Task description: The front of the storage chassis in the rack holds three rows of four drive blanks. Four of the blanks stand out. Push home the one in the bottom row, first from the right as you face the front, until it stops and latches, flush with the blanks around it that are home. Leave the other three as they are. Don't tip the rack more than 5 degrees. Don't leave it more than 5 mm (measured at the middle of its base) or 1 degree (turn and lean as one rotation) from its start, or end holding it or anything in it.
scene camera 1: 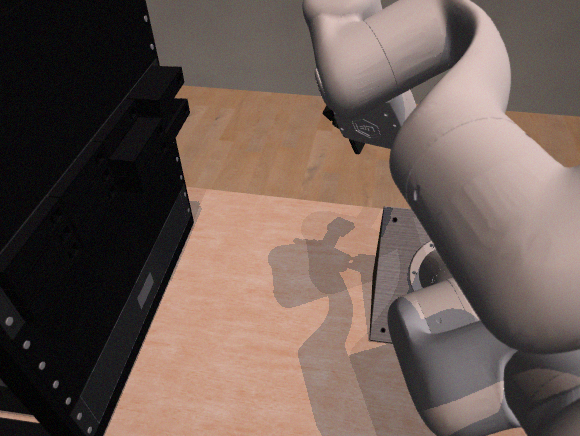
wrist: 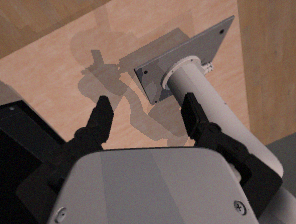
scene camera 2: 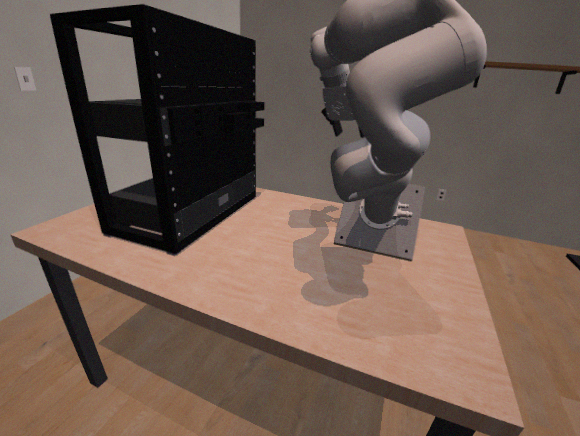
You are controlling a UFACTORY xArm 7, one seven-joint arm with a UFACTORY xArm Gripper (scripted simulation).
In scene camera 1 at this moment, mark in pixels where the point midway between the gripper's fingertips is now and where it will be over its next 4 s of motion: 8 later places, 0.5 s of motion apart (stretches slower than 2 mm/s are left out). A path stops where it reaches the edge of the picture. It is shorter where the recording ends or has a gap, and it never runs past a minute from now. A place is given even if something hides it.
My gripper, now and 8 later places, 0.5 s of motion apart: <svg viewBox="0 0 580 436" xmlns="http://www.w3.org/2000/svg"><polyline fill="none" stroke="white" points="389,153 399,141 419,118 430,104 402,117 361,131 325,140 297,142 288,140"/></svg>
